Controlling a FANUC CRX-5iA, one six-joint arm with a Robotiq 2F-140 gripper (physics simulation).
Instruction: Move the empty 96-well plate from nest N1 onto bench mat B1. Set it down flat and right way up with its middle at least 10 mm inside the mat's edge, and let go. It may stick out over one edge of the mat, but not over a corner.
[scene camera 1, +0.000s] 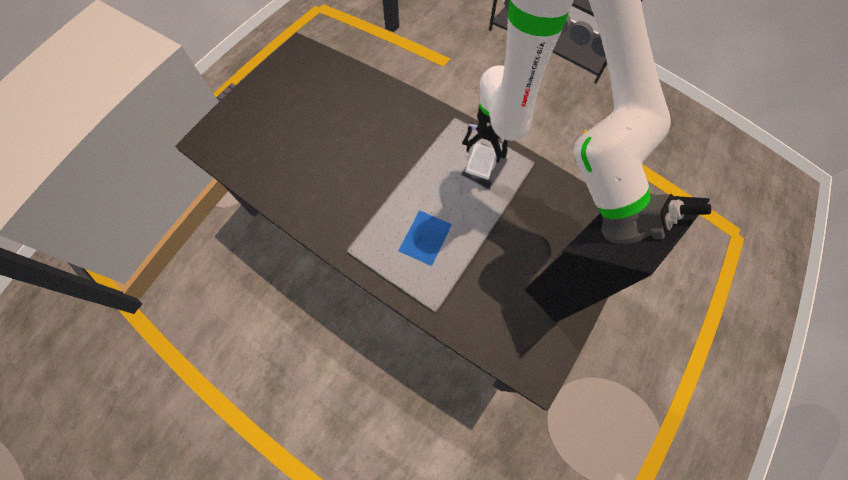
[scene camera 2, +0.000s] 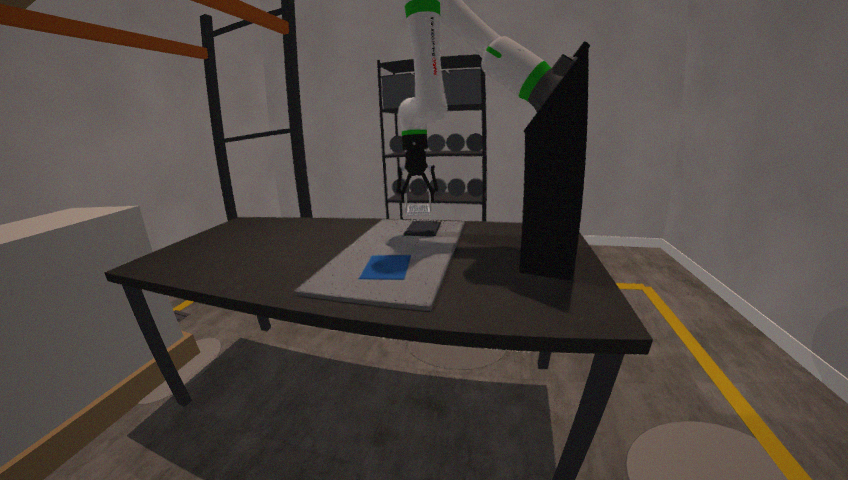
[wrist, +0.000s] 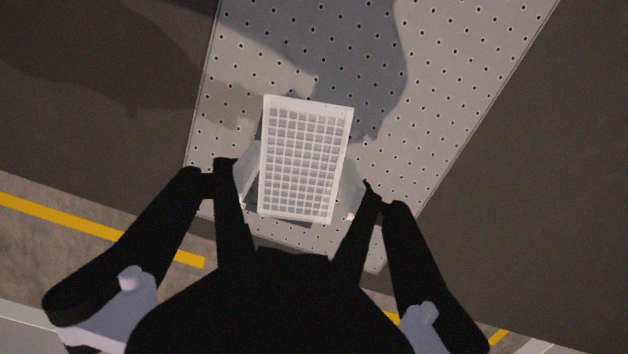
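Seen in the pictures: gripper, fingertip midpoint: (scene camera 1: 481, 161) (scene camera 2: 418, 211) (wrist: 301, 162); arm's base, origin of the base link: (scene camera 1: 632, 224) (scene camera 2: 557, 97).
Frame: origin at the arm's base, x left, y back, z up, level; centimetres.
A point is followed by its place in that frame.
Note:
The white 96-well plate (scene camera 1: 481, 161) {x -18.4, y -46.0, z -38.4 cm} (scene camera 2: 418, 209) {x -17.9, y -45.9, z -38.6 cm} (wrist: 304, 161) {x -18.8, y -46.4, z -39.5 cm} is held right way up in the air, its wells facing the wrist camera. My gripper (scene camera 1: 484, 153) {x -19.0, y -46.2, z -39.6 cm} (scene camera 2: 418, 199) {x -19.0, y -46.2, z -39.6 cm} (wrist: 301, 162) {x -19.0, y -46.2, z -39.6 cm} is shut on its two long sides. The dark nest N1 (scene camera 1: 486, 180) (scene camera 2: 422, 228) stands on the board below the plate, with a visible gap in scene camera 2; in the wrist view the plate hides most of it. The blue bench mat B1 (scene camera 1: 438, 224) {x 6.9, y -48.1, z -48.0 cm} (scene camera 2: 399, 274) {x 18.6, y -44.0, z -48.0 cm} lies flat on the board, nearer scene camera 2 than the nest, partly under a round shadow. It does not show in the wrist view.
The pale perforated board (scene camera 1: 380, 237) {x 21.9, y -62.7, z -48.2 cm} (scene camera 2: 333, 285) {x 27.4, y -60.2, z -48.2 cm} (wrist: 450, 100) {x -6.2, y -62.8, z -48.2 cm} lies on the dark table (scene camera 1: 285, 118) {x -1.1, y -129.5, z -49.5 cm} (scene camera 2: 238, 249) {x 3.4, y -117.8, z -49.5 cm}. The arm's black pedestal (scene camera 1: 586, 279) {x 13.6, y -2.1, z -11.0 cm} (scene camera 2: 550, 196) {x 13.1, y -3.7, z -26.6 cm} stands to the right of the board. A shelf rack (scene camera 2: 484, 136) stands behind the table, and a large grey box (scene camera 1: 119, 148) at the left.

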